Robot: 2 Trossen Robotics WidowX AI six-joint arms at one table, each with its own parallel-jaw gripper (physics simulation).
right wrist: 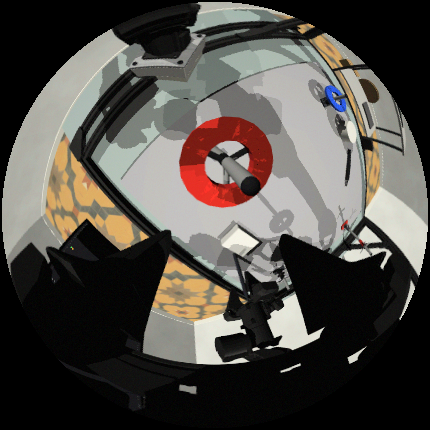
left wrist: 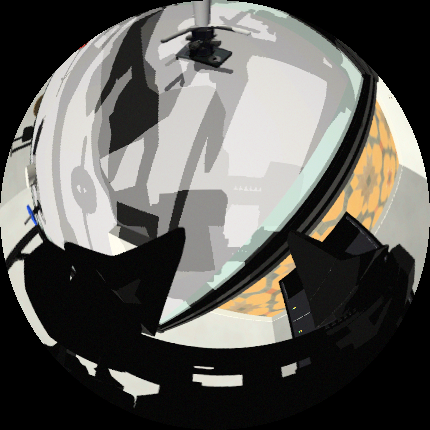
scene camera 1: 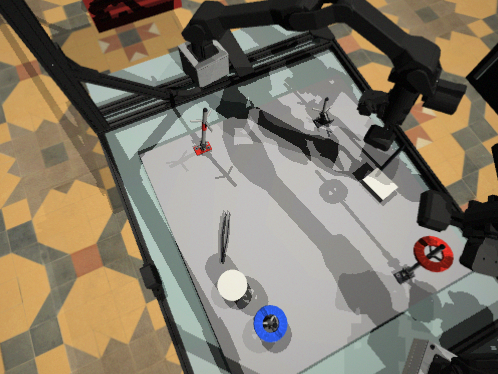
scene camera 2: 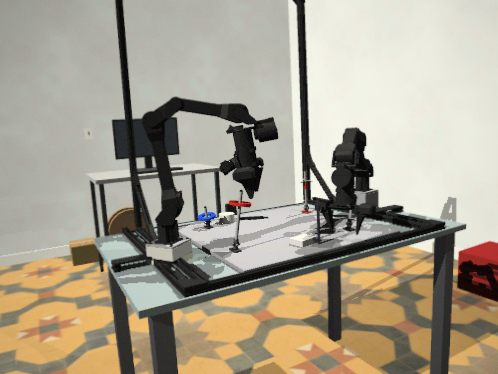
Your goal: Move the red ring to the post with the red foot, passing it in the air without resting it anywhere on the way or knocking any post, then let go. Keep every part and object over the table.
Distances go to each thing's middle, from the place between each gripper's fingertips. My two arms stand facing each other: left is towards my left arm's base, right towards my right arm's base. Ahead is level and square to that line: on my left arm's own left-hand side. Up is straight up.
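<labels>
From my left hand, the red ring (scene camera 1: 447, 256) is 180 mm behind, 280 mm to the right and 120 mm above; the blue ring (scene camera 1: 274, 336) is 510 mm behind, 220 mm to the right and 20 mm above. Relative to the tall grey post (right wrist: 248, 183), my left hand is 190 mm past it, 280 mm to the left of it and 80 mm below it.
From my right hand, the tall grey post is 40 mm behind, 30 mm to the right and 70 mm below; the blue ring is 360 mm behind, 30 mm to the left and 130 mm below. Relative to the red ring, my right hand is 40 mm past it, 30 mm to the left of it and 30 mm above it.
</labels>
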